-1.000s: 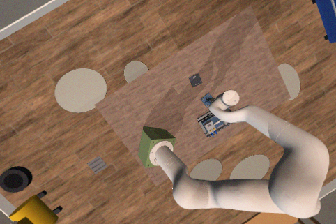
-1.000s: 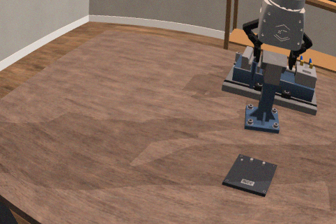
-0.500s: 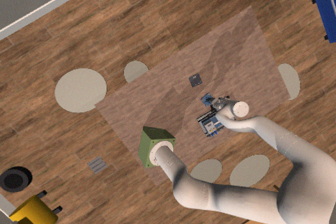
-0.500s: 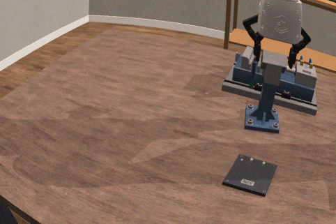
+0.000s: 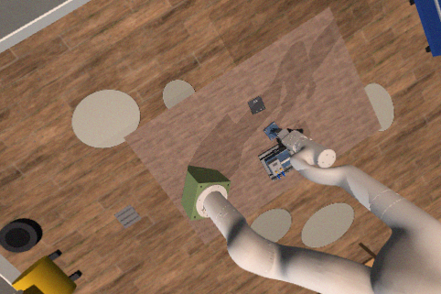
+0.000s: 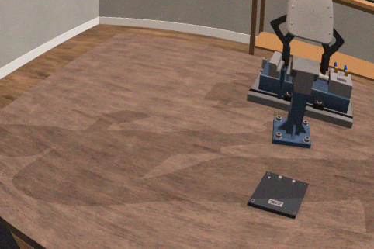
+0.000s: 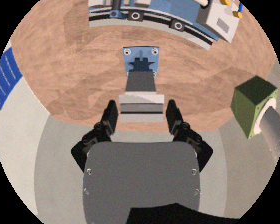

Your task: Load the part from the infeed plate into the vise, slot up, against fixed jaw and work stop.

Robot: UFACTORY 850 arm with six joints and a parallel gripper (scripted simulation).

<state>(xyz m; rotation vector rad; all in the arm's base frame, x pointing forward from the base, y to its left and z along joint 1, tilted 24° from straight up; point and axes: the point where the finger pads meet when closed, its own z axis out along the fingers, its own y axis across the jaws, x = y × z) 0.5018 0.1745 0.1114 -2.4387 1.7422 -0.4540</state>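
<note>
Now: the part 1 cm below my hand. Round my hand: air cylinder 9 cm behind, 20 cm to the right, 9 cm below.
</note>
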